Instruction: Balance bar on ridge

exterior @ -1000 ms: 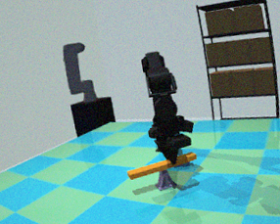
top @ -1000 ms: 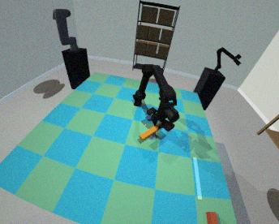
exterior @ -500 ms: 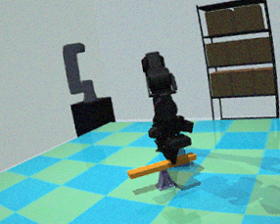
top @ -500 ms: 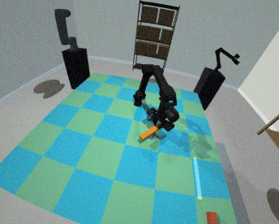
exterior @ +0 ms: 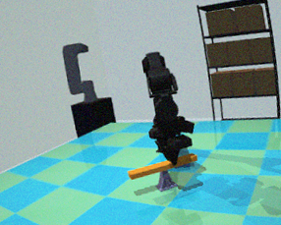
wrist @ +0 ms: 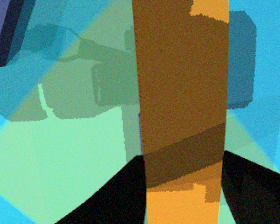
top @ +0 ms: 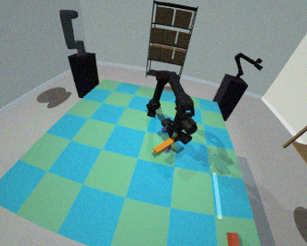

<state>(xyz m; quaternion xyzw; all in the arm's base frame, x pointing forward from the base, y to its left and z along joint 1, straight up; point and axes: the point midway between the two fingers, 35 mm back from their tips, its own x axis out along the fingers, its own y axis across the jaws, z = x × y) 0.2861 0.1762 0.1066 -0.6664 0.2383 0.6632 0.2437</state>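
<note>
My gripper tip is now 2 cm to the left of the orange bar and 2 cm short of it. Round my gripper tip: red block (45 cm ahead, 32 cm to the left, 6 cm below); then small blue block (14 cm behind, 6 cm below, 4 cm to the right); then purple ridge (4 cm below, 2 cm to the right, 2 cm ahead).
</note>
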